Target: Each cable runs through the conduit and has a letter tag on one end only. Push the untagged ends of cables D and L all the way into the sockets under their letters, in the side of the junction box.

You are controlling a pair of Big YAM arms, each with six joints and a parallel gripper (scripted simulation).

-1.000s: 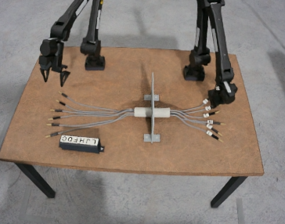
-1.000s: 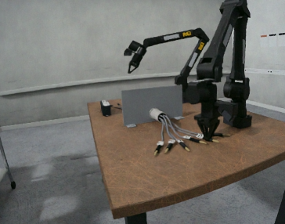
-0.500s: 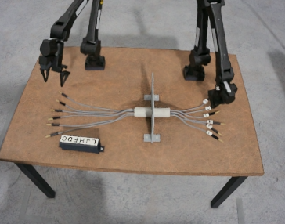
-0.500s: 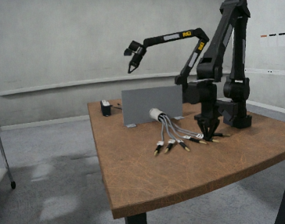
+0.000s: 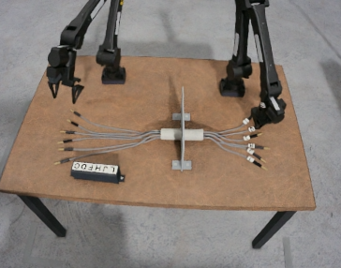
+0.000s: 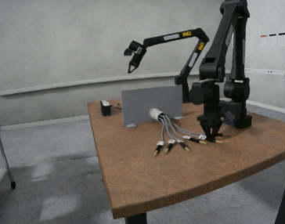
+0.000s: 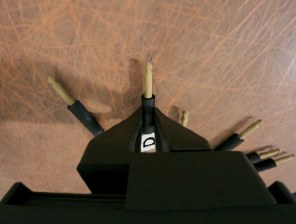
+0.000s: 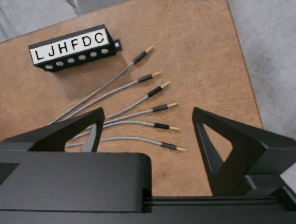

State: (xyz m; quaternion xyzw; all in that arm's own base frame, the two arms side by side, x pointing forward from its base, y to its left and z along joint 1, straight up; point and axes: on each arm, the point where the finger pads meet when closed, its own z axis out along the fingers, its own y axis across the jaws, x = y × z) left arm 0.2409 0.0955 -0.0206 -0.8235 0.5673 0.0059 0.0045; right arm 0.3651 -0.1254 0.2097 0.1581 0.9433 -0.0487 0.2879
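Right now my left hand is 200 mm short of the tagged cable end.
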